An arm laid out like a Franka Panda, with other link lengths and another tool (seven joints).
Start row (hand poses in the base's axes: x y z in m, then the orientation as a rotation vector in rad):
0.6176 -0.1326 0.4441 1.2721 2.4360 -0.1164
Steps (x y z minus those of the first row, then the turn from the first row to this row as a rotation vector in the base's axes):
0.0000 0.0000 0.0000 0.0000 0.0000 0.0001
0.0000 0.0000 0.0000 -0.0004 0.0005 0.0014
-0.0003 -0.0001 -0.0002 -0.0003 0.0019 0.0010
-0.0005 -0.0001 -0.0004 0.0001 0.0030 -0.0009
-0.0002 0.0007 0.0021 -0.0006 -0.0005 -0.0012
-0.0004 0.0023 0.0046 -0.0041 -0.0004 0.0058
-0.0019 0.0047 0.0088 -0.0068 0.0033 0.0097
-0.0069 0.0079 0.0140 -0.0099 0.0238 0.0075
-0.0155 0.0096 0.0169 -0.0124 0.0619 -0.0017
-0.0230 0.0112 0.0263 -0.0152 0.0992 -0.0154
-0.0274 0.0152 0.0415 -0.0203 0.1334 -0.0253
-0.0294 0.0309 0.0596 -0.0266 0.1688 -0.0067
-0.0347 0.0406 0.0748 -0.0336 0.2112 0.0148
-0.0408 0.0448 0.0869 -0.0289 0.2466 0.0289
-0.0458 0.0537 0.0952 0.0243 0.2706 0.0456
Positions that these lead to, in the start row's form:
0.6176 -0.1326 0.4441 1.2720 2.4361 -0.1164
0.6176 -0.1326 0.4441 1.2703 2.4371 -0.1168
0.6173 -0.1327 0.4439 1.2712 2.4381 -0.1177
0.6171 -0.1327 0.4437 1.2740 2.4380 -0.1185
0.6174 -0.1319 0.4462 1.2732 2.4346 -0.1171
0.6172 -0.1303 0.4487 1.2631 2.4377 -0.1195
0.6157 -0.1279 0.4529 1.2580 2.4422 -0.1241
0.6107 -0.1247 0.4581 1.2642 2.4570 -0.1422
0.6021 -0.1230 0.4610 1.2834 2.4823 -0.1735
0.5946 -0.1214 0.4704 1.3078 2.5037 -0.2065
0.5902 -0.1174 0.4856 1.3257 2.5237 -0.2396
0.5882 -0.1017 0.5037 1.3069 2.5621 -0.2673
0.5829 -0.0920 0.5189 1.2848 2.6073 -0.3005
0.5768 -0.0878 0.5310 1.2754 2.6470 -0.3167
0.5718 -0.0789 0.5393 1.2824 2.6995 -0.2628

